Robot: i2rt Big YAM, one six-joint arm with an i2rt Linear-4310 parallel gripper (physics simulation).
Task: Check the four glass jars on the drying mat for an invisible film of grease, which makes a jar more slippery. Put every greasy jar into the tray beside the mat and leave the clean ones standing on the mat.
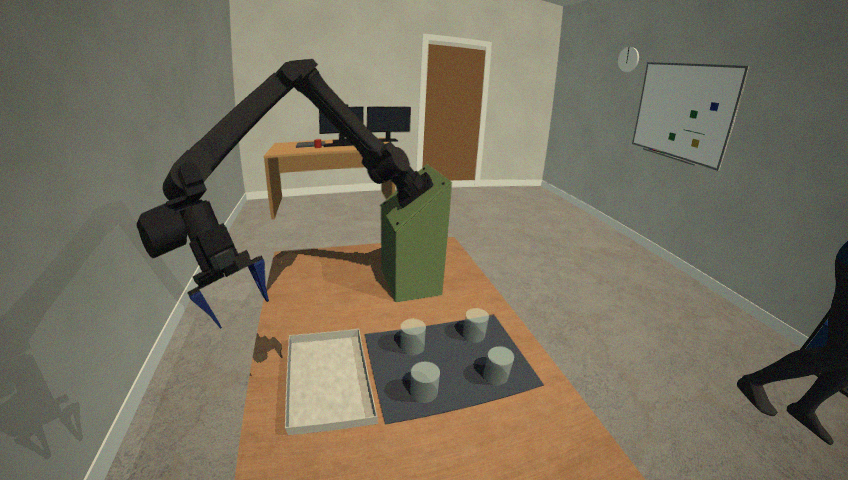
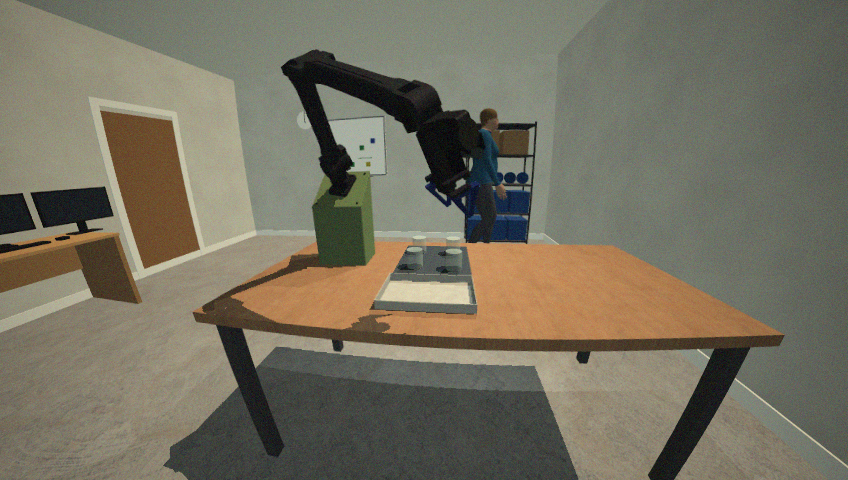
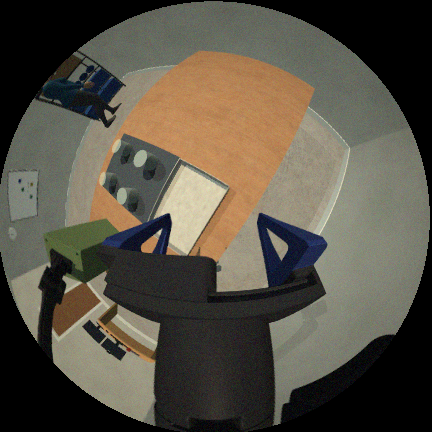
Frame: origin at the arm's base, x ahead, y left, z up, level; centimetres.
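Where they show: gripper, fingertip midpoint: (image 1: 244,314) (image 2: 459,210) (image 3: 213,217); arm's base, origin of the base link: (image 1: 416,191) (image 2: 343,185) (image 3: 60,260).
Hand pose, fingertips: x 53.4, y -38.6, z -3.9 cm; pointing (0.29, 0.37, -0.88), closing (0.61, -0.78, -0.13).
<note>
Each offset is from my fingertips to the top centre of the thing. Level surfaces: height alone.
Four pale glass jars stand upright on the dark mat @[dz -29.5 cm] (image 1: 464,397) (image 2: 431,256) (image 3: 156,192): the tray-side jar nearer the base @[dz -22.0, dx -20.4, dy +33.8 cm] (image 1: 412,337) (image 2: 414,257) (image 3: 127,196), the tray-side jar farther from it @[dz -22.0, dx -4.2, dy +34.1 cm] (image 1: 424,382) (image 2: 453,260) (image 3: 141,159), the far-side jar nearer the base @[dz -22.0, dx -22.7, dy +52.2 cm] (image 1: 475,325) (image 2: 418,240) (image 3: 106,180) and the remaining far-side jar @[dz -22.0, dx -6.3, dy +53.3 cm] (image 1: 498,366) (image 2: 452,240) (image 3: 117,146). The shallow white tray @[dz -26.8, dx -10.3, dy +11.0 cm] (image 1: 327,380) (image 2: 425,308) (image 3: 192,205) beside the mat holds no jar. My gripper (image 1: 243,314) (image 2: 459,209) (image 3: 213,217) is open and empty, high above table level, on the tray side away from the jars. Grease cannot be seen.
The green base block (image 1: 418,255) (image 2: 343,231) (image 3: 82,245) stands on the wooden table @[dz -29.7 cm] (image 1: 321,460) (image 2: 565,297) (image 3: 220,110) behind the mat. A person (image 2: 486,160) (image 3: 75,95) is by a shelf rack (image 2: 533,178) beyond the table. A desk (image 1: 315,163) is at the back.
</note>
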